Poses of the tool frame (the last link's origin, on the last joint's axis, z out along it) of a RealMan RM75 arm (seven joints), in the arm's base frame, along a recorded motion.
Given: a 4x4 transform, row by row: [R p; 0 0 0 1], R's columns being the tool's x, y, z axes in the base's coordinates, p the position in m. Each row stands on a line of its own.
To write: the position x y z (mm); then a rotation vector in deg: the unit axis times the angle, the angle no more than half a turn. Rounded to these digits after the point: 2 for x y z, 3 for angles.
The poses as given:
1:
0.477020 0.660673 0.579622 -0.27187
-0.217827 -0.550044 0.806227 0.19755
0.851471 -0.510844 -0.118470 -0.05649
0 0 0 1
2:
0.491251 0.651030 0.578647 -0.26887
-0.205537 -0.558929 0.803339 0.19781
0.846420 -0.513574 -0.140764 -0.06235
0 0 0 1
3:
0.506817 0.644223 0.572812 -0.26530
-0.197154 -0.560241 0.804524 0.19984
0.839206 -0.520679 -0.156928 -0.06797
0 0 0 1
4:
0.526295 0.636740 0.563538 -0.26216
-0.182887 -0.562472 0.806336 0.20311
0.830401 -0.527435 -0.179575 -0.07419
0 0 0 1
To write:
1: -271.87 197.55 -56.49 -103.774 -21.419 -69.218
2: -268.87 197.81 -62.35 -105.090 -21.368 -68.354
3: -265.30 199.84 -67.97 -105.906 -21.289 -67.240
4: -262.16 203.11 -74.19 -107.030 -21.415 -65.772
